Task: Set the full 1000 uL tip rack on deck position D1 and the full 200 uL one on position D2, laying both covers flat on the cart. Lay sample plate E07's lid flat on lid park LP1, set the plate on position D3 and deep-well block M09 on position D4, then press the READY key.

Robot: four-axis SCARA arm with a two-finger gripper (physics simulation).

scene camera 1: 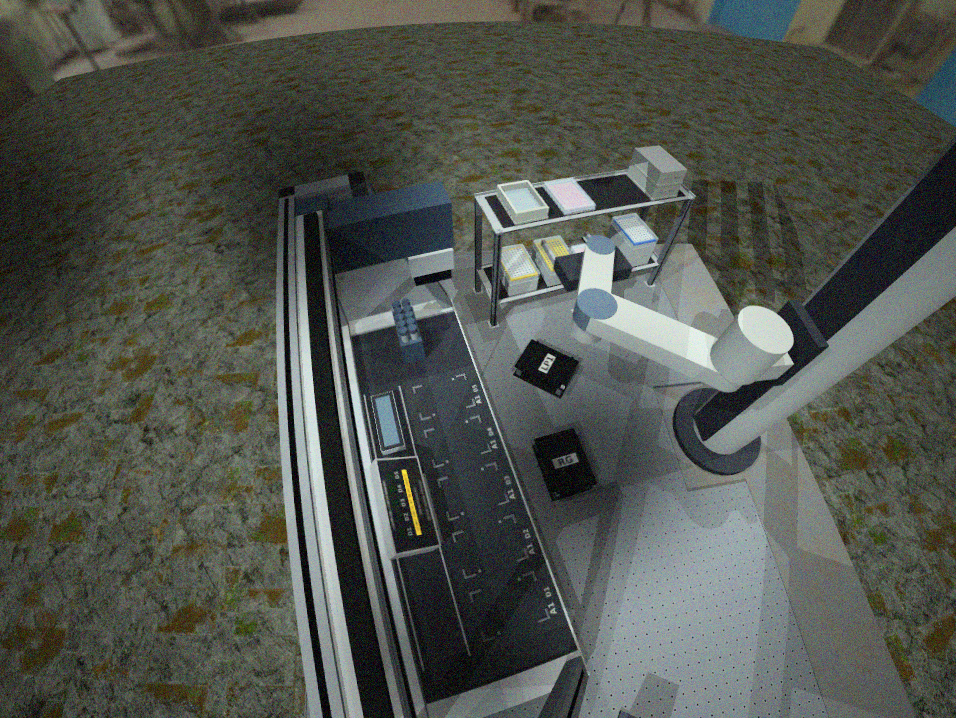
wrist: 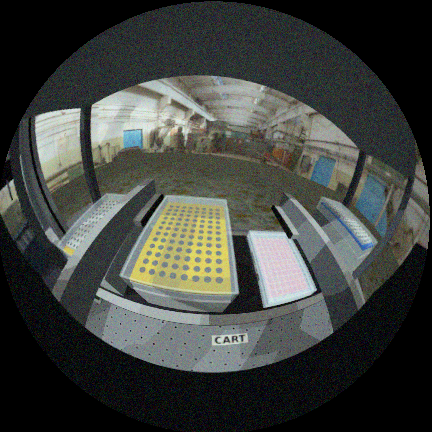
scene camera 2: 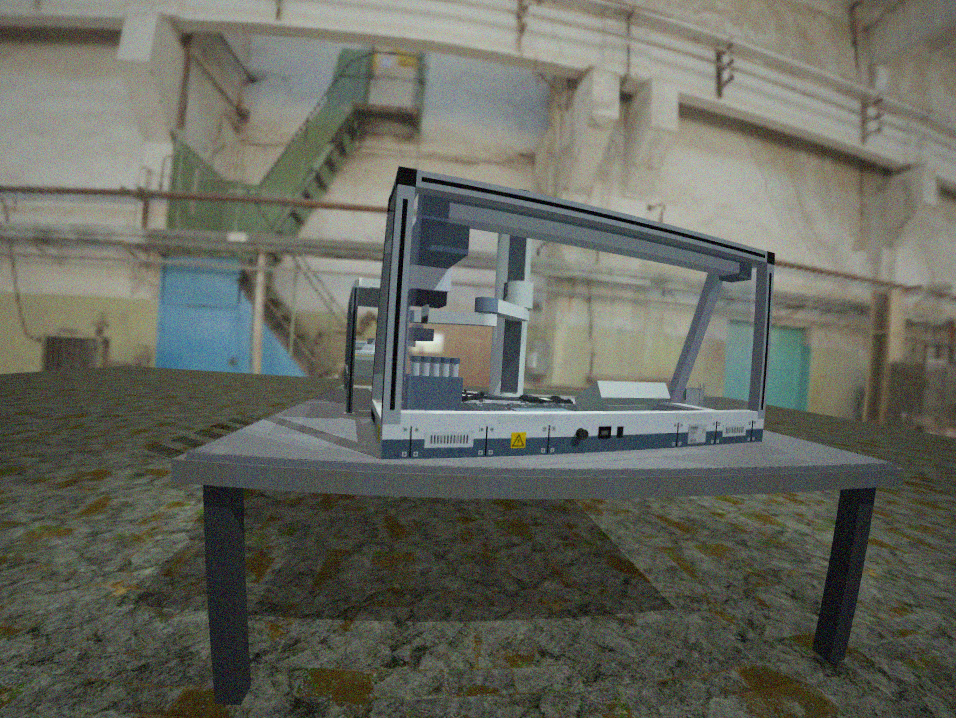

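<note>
My gripper (wrist: 219, 192) is open, with nothing between its fingers. In the wrist view a covered yellow rack with grey dots (wrist: 185, 245) stands ahead, between the fingers and nearer the left one. A pink plate (wrist: 282, 267) lies to its right. A white-and-yellow rack (scene camera 1: 520, 266) (wrist: 92, 225) shows past the left finger, and a blue-edged rack (scene camera 1: 635, 234) (wrist: 345, 230) past the right. All are on the cart (scene camera 1: 494, 285) (wrist: 200, 318). Deck positions D1 (scene camera 1: 507, 606), D2 (scene camera 1: 490, 544), D3 (scene camera 1: 472, 492) and D4 (scene camera 1: 457, 442) hold no labware. Lid park LP1 (scene camera 1: 533, 378) bears nothing.
The cart's upper shelf holds an open pale tray (scene camera 1: 522, 200), a pink-topped plate (scene camera 1: 570, 195) and a grey stack (scene camera 1: 660, 171). A black RG stand (scene camera 1: 565, 463) is beside the deck. A blue tube rack (scene camera 1: 411, 347) (scene camera 2: 434, 392) stands on the deck's far end. No READY label is legible.
</note>
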